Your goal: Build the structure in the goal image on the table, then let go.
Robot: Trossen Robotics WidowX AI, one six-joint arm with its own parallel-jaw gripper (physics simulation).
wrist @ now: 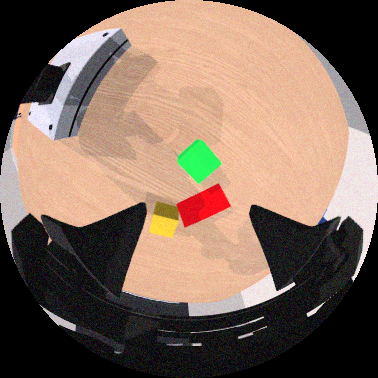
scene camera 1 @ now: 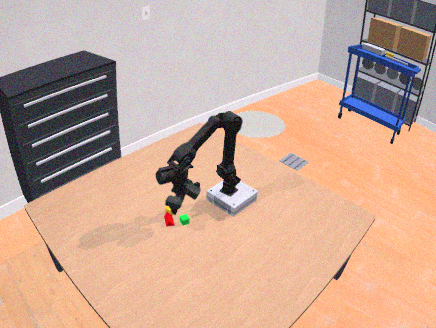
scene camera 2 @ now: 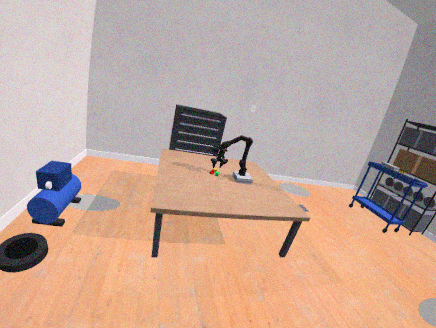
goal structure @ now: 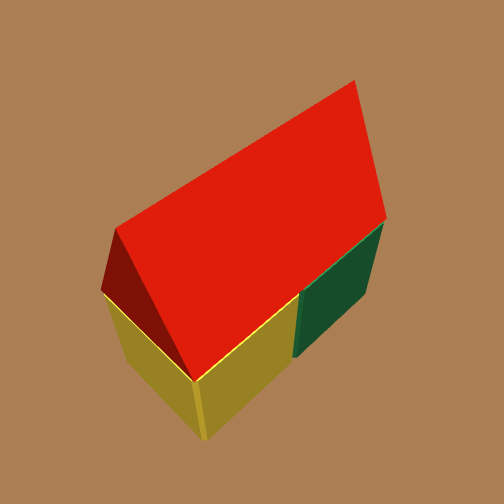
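Pixels of known places: gripper, fingertip midpoint: (wrist: 200, 209) (scene camera 2: 216, 168); arm's base at its link origin: (scene camera 1: 228, 190) (scene camera 2: 241, 174).
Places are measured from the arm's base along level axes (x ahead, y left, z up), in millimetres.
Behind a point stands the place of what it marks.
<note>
A green block (scene camera 1: 184, 219) {z -23, x 265, y -45 mm} (scene camera 2: 217, 174) {z -36, x 254, y -37 mm} (wrist: 199, 161) {z -23, x 252, y -54 mm} lies on the table (scene camera 1: 240, 270) {z -55, x 334, y 292 mm} (scene camera 2: 200, 200) {z -55, x 553, y 430 mm} (wrist: 280, 100) {z -56, x 337, y 101 mm}. A red block (scene camera 1: 169, 220) {z -32, x 306, y -96 mm} (scene camera 2: 212, 172) {z -43, x 288, y -96 mm} (wrist: 203, 205) {z -39, x 286, y -106 mm}, oblong in the wrist view, lies beside it with a small gap. A yellow block (scene camera 1: 168, 209) {z -26, x 259, y -143 mm} (wrist: 164, 220) {z -23, x 244, y -136 mm} is next to one end of the red block, very close to it; whether they touch is hard to tell. My gripper (wrist: 200, 209) {z 15, x 260, y -84 mm} is wide open and empty. It hangs above the blocks, with the red and yellow blocks showing between its fingers in the wrist view.
The arm's pale base (scene camera 1: 232, 197) {z -1, x 31, y 41 mm} (scene camera 2: 243, 177) {z -2, x 12, y 68 mm} (wrist: 65, 100) {z -4, x 71, y -29 mm} stands on the table near the blocks. Beyond the table are a dark drawer cabinet (scene camera 1: 65, 125) (scene camera 2: 198, 130), a blue cart (scene camera 1: 372, 114) and a blue compressor (scene camera 2: 55, 197).
</note>
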